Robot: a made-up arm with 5 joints.
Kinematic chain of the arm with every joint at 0, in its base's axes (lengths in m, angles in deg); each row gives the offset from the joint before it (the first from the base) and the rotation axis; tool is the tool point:
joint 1: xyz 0 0 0.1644 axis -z
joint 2: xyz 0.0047 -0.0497 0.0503 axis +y
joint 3: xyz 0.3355 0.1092 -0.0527 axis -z
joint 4: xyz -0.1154 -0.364 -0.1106 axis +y
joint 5: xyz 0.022 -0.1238 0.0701 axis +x
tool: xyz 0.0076 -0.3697 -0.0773
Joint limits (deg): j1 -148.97..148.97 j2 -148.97..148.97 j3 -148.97..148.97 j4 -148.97..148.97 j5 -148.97..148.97
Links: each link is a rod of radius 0.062 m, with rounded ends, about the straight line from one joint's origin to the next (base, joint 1, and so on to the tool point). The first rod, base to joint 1, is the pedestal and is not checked.
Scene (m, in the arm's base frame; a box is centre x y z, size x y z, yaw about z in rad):
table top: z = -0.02
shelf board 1: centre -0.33 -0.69 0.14 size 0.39 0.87 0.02 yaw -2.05
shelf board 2: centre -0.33 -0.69 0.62 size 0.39 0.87 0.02 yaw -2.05
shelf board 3: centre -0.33 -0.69 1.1 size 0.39 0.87 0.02 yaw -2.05
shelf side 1: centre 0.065 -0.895 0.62 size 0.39 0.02 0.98 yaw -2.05
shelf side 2: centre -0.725 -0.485 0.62 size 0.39 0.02 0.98 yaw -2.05
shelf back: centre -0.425 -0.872 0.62 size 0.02 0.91 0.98 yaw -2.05
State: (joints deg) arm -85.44 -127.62 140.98 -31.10 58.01
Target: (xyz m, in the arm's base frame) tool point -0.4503 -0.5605 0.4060
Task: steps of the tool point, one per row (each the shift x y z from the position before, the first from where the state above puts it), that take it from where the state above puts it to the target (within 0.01 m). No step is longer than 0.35 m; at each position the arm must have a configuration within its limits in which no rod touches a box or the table.
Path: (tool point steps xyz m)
1: 0.2290 0.1236 -0.0877
2: 0.2719 0.0091 -0.0649
3: 0.2543 -0.1183 -0.0386
4: 0.1745 -0.2269 -0.0116
5: 0.0479 -0.2874 0.0137
6: -0.0975 -0.2812 0.0357
7: -0.2273 -0.2050 0.0524
8: -0.3092 -0.0735 0.0632
9: -0.3214 0.0857 0.0676

